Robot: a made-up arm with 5 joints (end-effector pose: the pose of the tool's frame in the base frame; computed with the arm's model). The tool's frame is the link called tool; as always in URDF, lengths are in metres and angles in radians.
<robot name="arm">
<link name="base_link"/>
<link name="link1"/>
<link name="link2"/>
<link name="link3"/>
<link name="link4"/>
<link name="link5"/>
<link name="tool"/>
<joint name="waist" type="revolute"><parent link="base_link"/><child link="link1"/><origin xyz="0 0 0.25" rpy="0 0 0"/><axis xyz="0 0 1"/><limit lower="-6.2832" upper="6.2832"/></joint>
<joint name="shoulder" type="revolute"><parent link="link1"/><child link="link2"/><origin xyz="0 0 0" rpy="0 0 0"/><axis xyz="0 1 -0.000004"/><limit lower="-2.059" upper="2.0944"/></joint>
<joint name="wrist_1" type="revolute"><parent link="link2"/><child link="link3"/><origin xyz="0.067 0 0.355" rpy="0 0 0"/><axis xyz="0 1 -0.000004"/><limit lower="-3.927" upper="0.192"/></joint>
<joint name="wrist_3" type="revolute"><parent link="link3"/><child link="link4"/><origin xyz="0.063 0 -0.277" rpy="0 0 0"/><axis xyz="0 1 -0.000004"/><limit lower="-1.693" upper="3.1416"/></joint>
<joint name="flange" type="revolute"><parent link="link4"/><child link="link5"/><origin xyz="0.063 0 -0.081" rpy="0 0 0"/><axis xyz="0 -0.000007 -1"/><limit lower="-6.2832" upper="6.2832"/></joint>
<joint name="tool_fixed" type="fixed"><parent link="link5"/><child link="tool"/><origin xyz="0 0 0" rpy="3.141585 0 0"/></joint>
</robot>
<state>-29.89 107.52 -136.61 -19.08 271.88</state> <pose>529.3 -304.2 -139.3 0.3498 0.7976 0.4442 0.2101</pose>
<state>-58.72 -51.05 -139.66 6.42 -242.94</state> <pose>-216.1 355.7 861.8 0.4871 0.0014 -0.0374 -0.8726</pose>
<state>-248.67 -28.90 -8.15 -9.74 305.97</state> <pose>-75.1 192.3 400.5 0.1904 -0.1169 -0.9103 -0.3485</pose>
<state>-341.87 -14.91 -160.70 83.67 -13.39</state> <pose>10.1 3.3 957.0 0.0297 -0.6689 -0.1888 -0.7184</pose>
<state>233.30 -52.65 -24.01 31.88 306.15</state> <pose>-86.2 -115.7 502.9 0.3809 0.7440 -0.5490 -0.0018</pose>
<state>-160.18 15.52 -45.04 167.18 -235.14</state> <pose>-234.9 -84.7 381.6 0.2829 0.2866 0.2197 0.8886</pose>
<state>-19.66 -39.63 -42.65 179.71 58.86</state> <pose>18.5 -6.6 539.4 0.2521 0.5109 -0.4176 -0.7079</pose>
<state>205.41 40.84 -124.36 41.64 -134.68</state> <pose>-601.7 -285.8 487.8 0.2068 0.9199 -0.1615 -0.2914</pose>
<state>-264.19 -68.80 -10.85 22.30 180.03</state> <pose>-8.0 78.8 462.4 0.3216 -0.6509 0.5883 0.3561</pose>
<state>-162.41 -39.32 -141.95 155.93 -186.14</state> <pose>143.6 45.5 796.4 0.0219 0.9548 0.2006 -0.2182</pose>
